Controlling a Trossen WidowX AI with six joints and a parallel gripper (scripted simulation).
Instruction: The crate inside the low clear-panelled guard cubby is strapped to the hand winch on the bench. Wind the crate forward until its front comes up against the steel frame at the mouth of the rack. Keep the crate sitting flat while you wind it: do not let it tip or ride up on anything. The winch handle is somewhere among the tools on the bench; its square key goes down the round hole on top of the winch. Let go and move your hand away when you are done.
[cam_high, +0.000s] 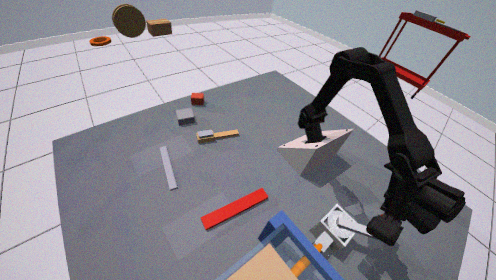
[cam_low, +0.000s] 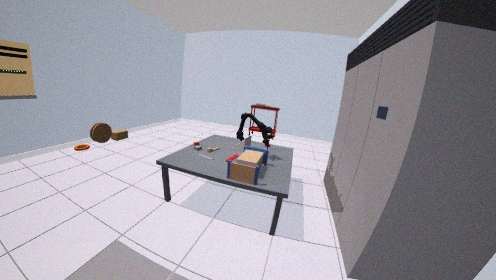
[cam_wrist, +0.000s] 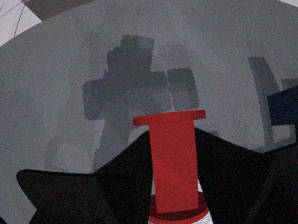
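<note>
The winch handle is 50 mm to the right of my gripper tip, 30 mm below it and 20 mm ahead of it. The rest, counted from my gripper tip: red knob 20 mm to the right; then hand winch 110 mm to the right, 100 mm below, 30 mm ahead; then blue frame 200 mm ahead, 120 mm to the right, 30 mm below.
</note>
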